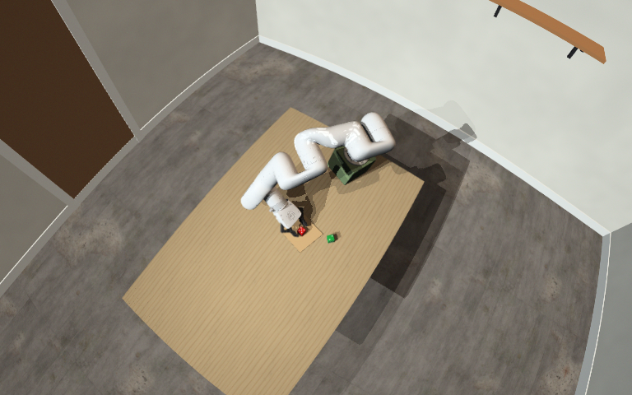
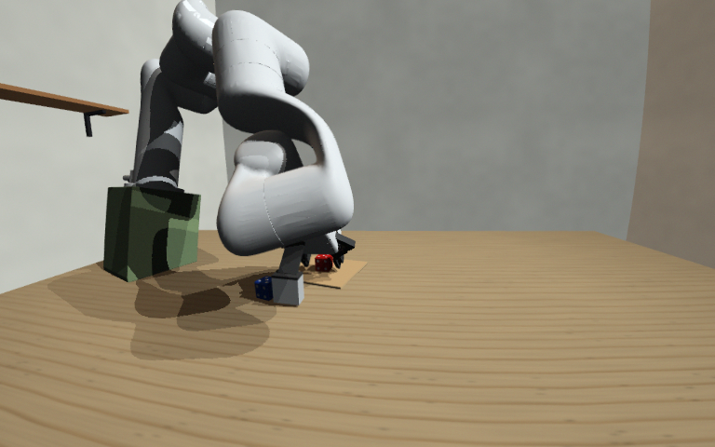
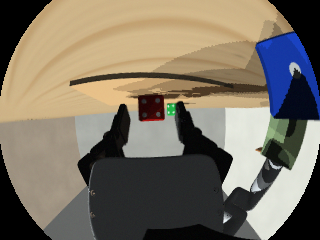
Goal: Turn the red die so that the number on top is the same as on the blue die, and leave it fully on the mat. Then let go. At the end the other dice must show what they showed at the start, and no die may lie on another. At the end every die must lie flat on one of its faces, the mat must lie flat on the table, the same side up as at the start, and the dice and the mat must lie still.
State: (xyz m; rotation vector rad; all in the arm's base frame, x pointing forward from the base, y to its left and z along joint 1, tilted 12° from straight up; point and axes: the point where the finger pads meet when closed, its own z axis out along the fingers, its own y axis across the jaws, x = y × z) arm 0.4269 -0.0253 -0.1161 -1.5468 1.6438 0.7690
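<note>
The red die lies 10 mm to the left of my hand and 10 mm below it. From my hand the other things lie so: blue die (70 mm behind, 110 mm to the right, 20 mm below); tan mat (10 mm to the left, 30 mm below); green die (40 mm behind, 140 mm to the left, 20 mm below).
</note>
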